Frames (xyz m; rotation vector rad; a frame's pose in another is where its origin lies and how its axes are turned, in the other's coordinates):
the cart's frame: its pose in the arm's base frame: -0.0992 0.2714 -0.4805 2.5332 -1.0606 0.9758
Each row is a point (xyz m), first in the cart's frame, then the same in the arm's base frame.
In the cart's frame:
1: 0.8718 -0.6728 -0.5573
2: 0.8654 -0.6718 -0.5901
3: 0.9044 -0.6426 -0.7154
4: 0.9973 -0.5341 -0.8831
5: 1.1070 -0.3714 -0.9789
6: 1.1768 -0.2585 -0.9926
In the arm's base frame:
1: 0.5481 0.5154 0.5416
2: 0.5279 0.5326 0.5621
3: 0.4659 0.5450 0.6807
4: 0.3554 0.4898 0.8631
5: 0.2511 0.3554 1.0000
6: 0.2014 0.2425 1.0511

